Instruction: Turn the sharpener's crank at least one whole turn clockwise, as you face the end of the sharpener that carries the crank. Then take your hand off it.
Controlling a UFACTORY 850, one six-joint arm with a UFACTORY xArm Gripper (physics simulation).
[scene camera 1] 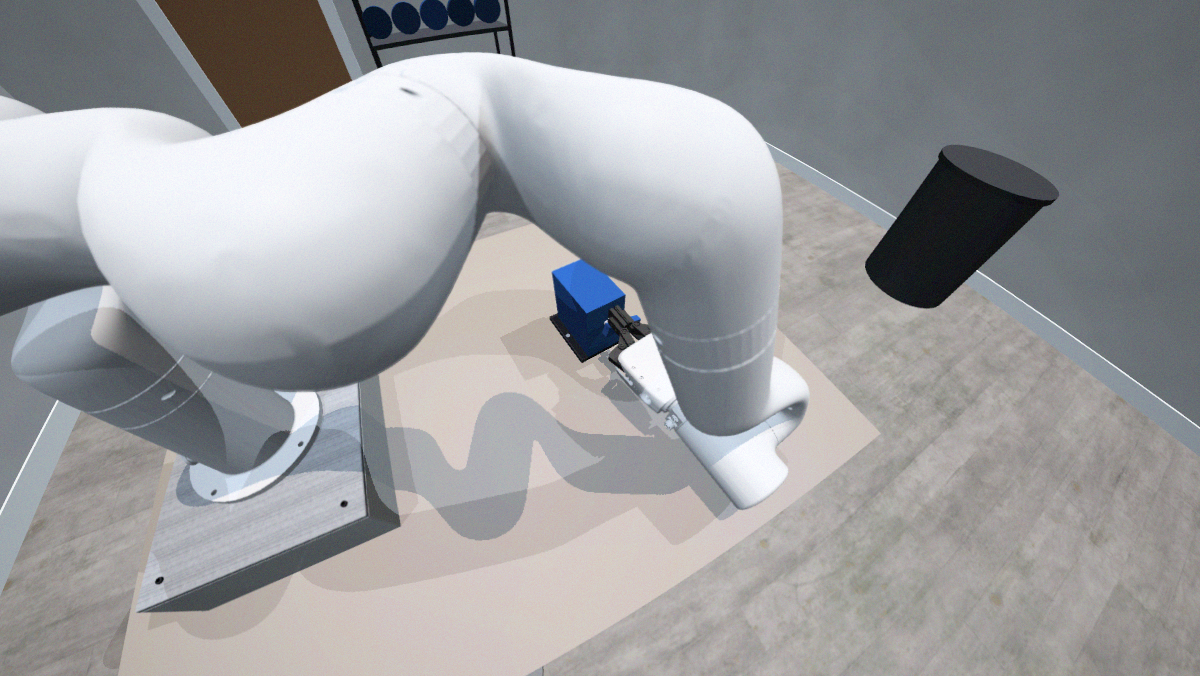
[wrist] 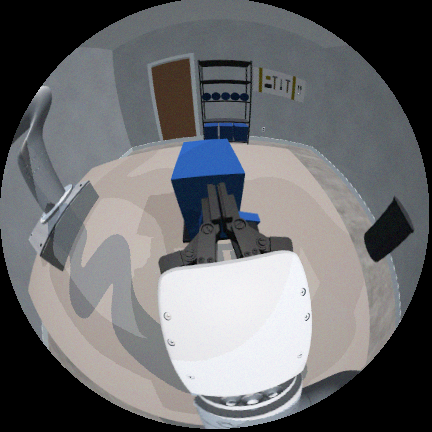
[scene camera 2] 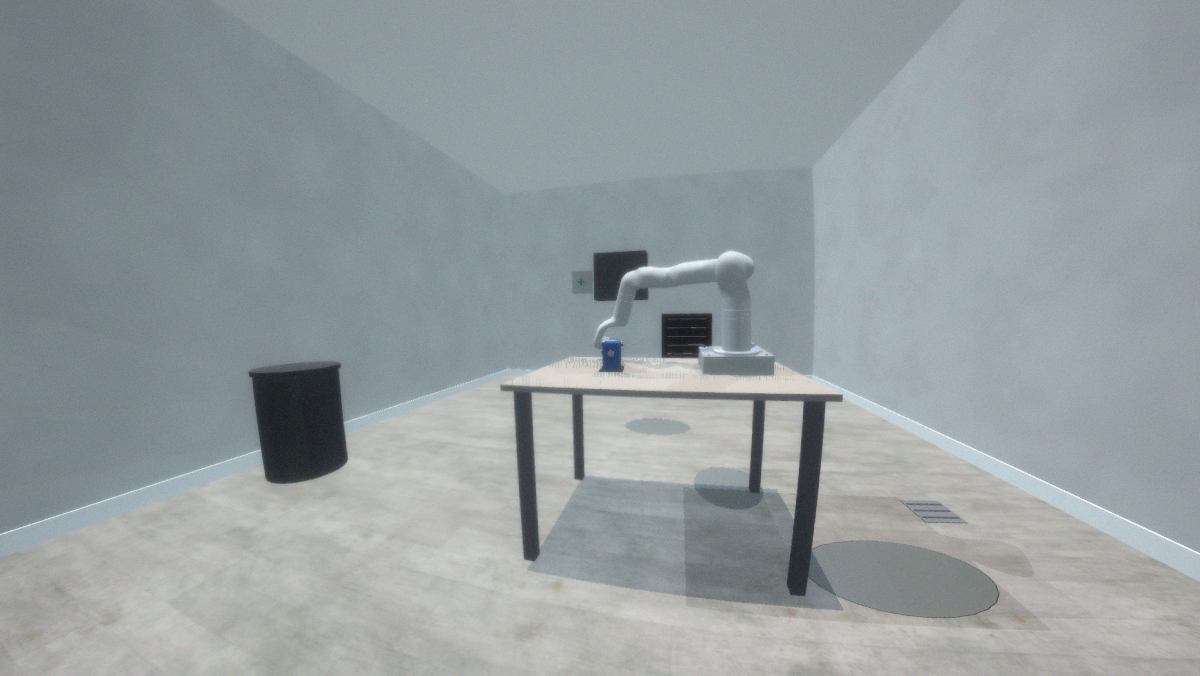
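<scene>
The sharpener (scene camera 1: 579,306) (scene camera 2: 611,354) (wrist: 208,162), a blue box on a dark foot, stands upright on the table. My gripper (scene camera 1: 615,311) (wrist: 215,192) is shut with nothing between its fingers. Its fingertips are in front of the crank end, near the upper part of the dark blue face in the wrist view. A part of the blue crank (scene camera 1: 635,319) (wrist: 250,217) shows to the right of the fingers, low on that face. The crank's black handle cannot be made out behind the fingers. Whether the fingers touch the crank is hidden. In scene camera 2 the sharpener hides the fingertips.
The table (scene camera 1: 503,613) (scene camera 2: 671,392) carries the robot's base block (scene camera 1: 277,524) (scene camera 2: 736,363) (wrist: 70,225), set apart from the sharpener. The white arm arches above the table. A black bin (scene camera 1: 957,230) (scene camera 2: 299,424) (wrist: 387,232) stands on the floor away from the table.
</scene>
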